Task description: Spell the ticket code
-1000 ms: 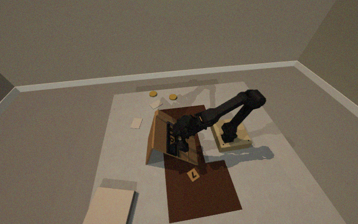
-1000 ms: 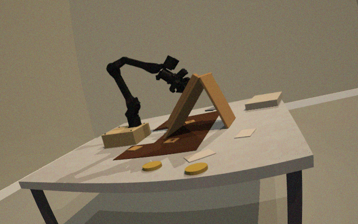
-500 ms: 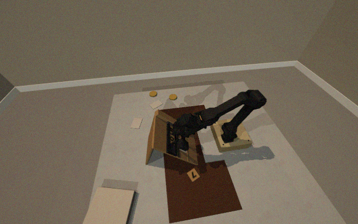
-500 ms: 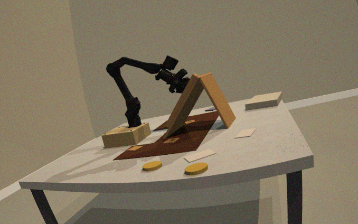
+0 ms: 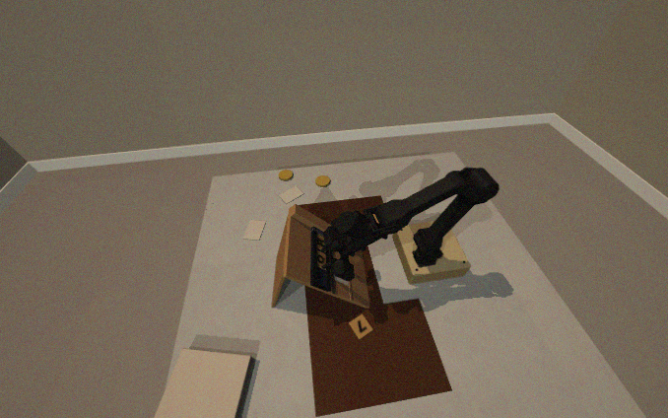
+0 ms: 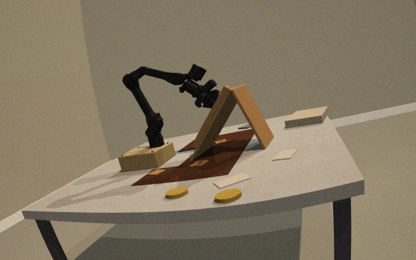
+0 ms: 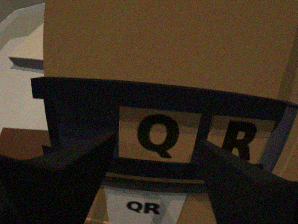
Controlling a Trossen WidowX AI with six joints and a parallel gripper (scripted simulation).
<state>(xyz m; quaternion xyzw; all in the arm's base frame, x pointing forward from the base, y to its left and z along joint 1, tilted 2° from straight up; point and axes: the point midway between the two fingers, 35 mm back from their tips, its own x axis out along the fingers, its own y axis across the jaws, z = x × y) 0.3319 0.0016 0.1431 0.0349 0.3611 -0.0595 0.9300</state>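
Now: gripper tip 7 cm above the white ticket, 5 cm past it and 1 cm to the right of it. Also, from my gripper tip: flat beige box 39 cm ahead, 30 cm to the left, 16 cm below; brown mat 18 cm below, 16 cm behind, 2 cm to the right.
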